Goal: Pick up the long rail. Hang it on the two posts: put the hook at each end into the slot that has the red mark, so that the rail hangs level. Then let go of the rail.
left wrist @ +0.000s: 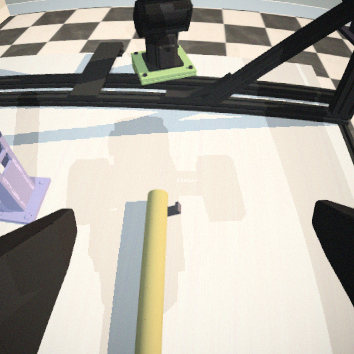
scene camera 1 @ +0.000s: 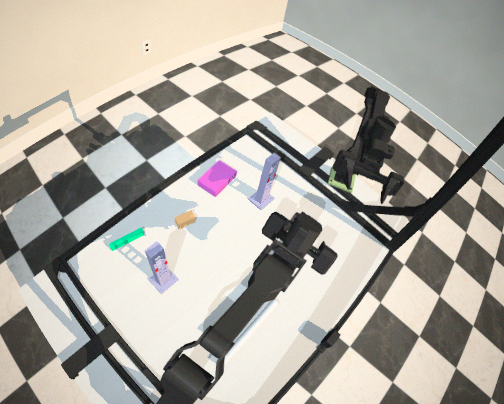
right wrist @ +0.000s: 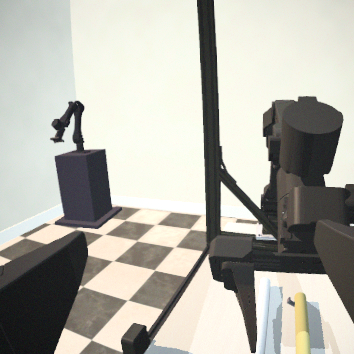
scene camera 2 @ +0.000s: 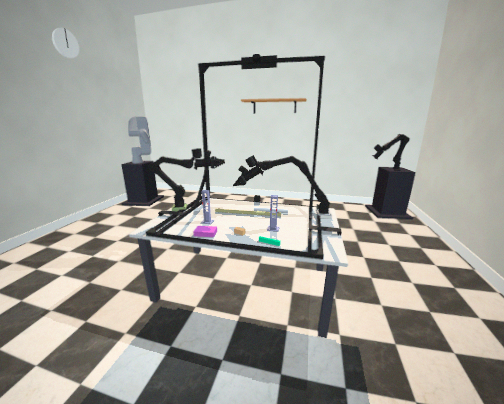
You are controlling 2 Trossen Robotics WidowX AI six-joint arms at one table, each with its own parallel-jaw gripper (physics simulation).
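Frame: origin at the left arm's base, x ahead, y left, z up, level; metres.
Seen in the pictures: left gripper, fingertip midpoint: [left wrist: 197, 217] [scene camera 2: 234, 183]; right gripper, fingertip midpoint: [scene camera 1: 365, 196] [right wrist: 201, 238] [scene camera 2: 224, 161]; left arm's base, origin of the base link: [right wrist: 272, 229] [scene camera 2: 323, 211]; right arm's base, origin of the base link: [left wrist: 161, 59] [scene camera 2: 179, 205].
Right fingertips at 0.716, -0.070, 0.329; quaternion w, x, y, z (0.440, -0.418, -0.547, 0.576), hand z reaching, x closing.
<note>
Offsets run from my right fingertips to a thing's middle, as dx, dy, dz. "*": to the spot under its first point.
The long yellow rail {-0.180, +0.103, -0.341} [scene camera 2: 240, 212] [left wrist: 152, 270] [right wrist: 301, 320] lies on the table, with a small dark hook at its visible end; the left arm hides it in scene camera 1. Two lilac posts {+0.062, +0.280, -0.249} [scene camera 1: 267, 180] {-0.371, +0.332, -0.249} [scene camera 1: 160, 265] [scene camera 2: 206, 207] [scene camera 2: 274, 212] stand upright with red marks; part of one post {* +0.053, +0.268, -0.321} [left wrist: 17, 190] shows in the left wrist view. My left gripper [scene camera 1: 299, 242] [scene camera 2: 235, 185] [left wrist: 197, 217] is open and empty, tilted down above the rail, which shows between its fingers. My right gripper [scene camera 1: 366, 192] [scene camera 2: 222, 162] [right wrist: 201, 238] is open and empty, raised high near the frame's side.
A white rod {-0.342, +0.040, -0.344} [scene camera 1: 255, 322] [right wrist: 265, 315] lies beside the rail. A magenta block {+0.022, +0.445, -0.341} [scene camera 1: 217, 177] [scene camera 2: 205, 231], an orange block {-0.177, +0.415, -0.341} [scene camera 1: 185, 219] [scene camera 2: 239, 231] and a green bar {-0.357, +0.509, -0.344} [scene camera 1: 127, 239] [scene camera 2: 269, 241] lie beyond the posts in scene camera 1. A black frame [scene camera 1: 155, 191] [scene camera 2: 202, 115] borders the table.
</note>
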